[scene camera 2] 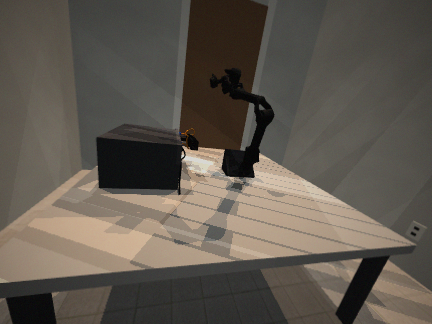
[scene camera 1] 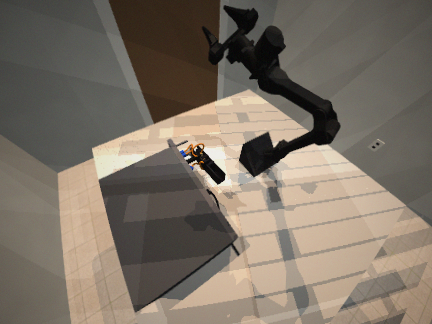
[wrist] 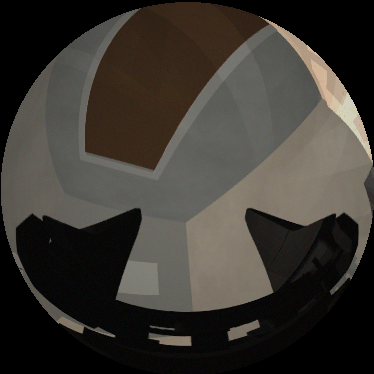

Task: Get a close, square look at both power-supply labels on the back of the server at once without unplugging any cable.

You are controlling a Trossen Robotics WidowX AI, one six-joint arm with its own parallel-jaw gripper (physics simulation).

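Frame: origin at the arm's base, x down, y ahead, z right, level; centimetres.
Seen in the pictures: gripper, fingertip midpoint: (scene camera 2: pixel 218 72) (scene camera 1: pixel 213 16) (wrist: pixel 194 214); arm's base, origin of the base link: (scene camera 2: pixel 246 165) (scene camera 1: pixel 268 153).
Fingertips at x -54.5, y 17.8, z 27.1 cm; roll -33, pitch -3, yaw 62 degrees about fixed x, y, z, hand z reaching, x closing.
Observation:
Pixels of each thing's top centre, then the offset from my fingertips to it. "pt": a spot on its surface instead. Level surfaces: height alone.
- black block, middle of its top: (scene camera 1: pixel 205 156) (scene camera 2: pixel 191 134) dx +39.7, dy +17.2, dz -15.4 cm
- black cable, surface spot: (scene camera 1: pixel 216 198) pt dx +48.4, dy +23.2, dz -29.7 cm
- table, its level: dx +60.8 cm
The dark grey server (scene camera 1: pixel 165 220) (scene camera 2: pixel 140 164) stands on the table. Its cabled back faces the arm's base. Orange cables (scene camera 1: pixel 201 145) (scene camera 2: pixel 190 130) and blue plugs (scene camera 1: pixel 183 153) show at the far part of that back, with a black block (scene camera 1: pixel 214 170) (scene camera 2: pixel 192 142) beside them. A black cable (scene camera 1: pixel 216 198) loops out nearer its middle. The power-supply labels cannot be made out in any view. My gripper (scene camera 1: pixel 215 18) (scene camera 2: pixel 212 80) (wrist: pixel 194 214) is open and empty, high above the table and well above the server. The wrist view faces the walls and door.
The arm's black base (scene camera 1: pixel 257 155) (scene camera 2: pixel 237 163) stands on the table (scene camera 1: pixel 320 210) (scene camera 2: pixel 280 215), across from the server's back. A brown door (scene camera 1: pixel 175 50) (scene camera 2: pixel 222 65) (wrist: pixel 145 90) is in the wall behind. A wall outlet (scene camera 1: pixel 376 145) (scene camera 2: pixel 416 231) is at the right.

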